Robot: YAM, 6 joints.
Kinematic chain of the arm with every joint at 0, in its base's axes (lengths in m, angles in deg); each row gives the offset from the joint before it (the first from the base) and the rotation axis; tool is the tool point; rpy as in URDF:
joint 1: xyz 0 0 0.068 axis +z
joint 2: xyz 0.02 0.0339 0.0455 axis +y
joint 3: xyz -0.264 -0.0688 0 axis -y
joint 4: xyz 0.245 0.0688 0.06 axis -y
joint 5: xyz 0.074 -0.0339 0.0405 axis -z
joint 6: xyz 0.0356 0 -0.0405 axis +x
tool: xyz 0 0 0 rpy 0 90 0
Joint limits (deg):
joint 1: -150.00..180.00
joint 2: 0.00..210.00
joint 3: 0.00..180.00
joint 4: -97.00..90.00
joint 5: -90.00..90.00
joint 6: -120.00..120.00
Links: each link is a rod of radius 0.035 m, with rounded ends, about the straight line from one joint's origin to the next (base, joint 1, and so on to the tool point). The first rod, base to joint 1, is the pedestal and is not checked.
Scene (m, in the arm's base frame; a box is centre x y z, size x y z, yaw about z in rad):
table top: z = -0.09
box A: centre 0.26 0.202 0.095 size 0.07 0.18 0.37 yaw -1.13
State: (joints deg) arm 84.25 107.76 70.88 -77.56 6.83 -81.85
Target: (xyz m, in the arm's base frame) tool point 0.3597 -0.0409 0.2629
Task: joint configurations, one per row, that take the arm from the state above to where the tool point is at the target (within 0.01 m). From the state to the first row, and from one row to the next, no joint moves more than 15 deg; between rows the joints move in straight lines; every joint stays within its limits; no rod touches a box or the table.
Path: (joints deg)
1: 77.07 101.52 84.62 -76.77 7.43 -76.09
2: 69.89 95.29 98.37 -75.98 8.02 -70.33
3: 62.71 89.05 112.11 -75.19 8.62 -64.58
4: 55.53 82.81 125.86 -74.40 9.21 -58.82
5: 47.29 88.07 115.11 -69.46 10.21 -70.33
6: 39.05 93.33 104.35 -64.51 11.20 -81.85
7: 24.38 97.47 100.39 -65.39 12.68 -81.85
8: 9.70 101.61 96.43 -66.28 14.17 -81.85
9: -4.97 105.76 92.47 -67.16 15.65 -81.85

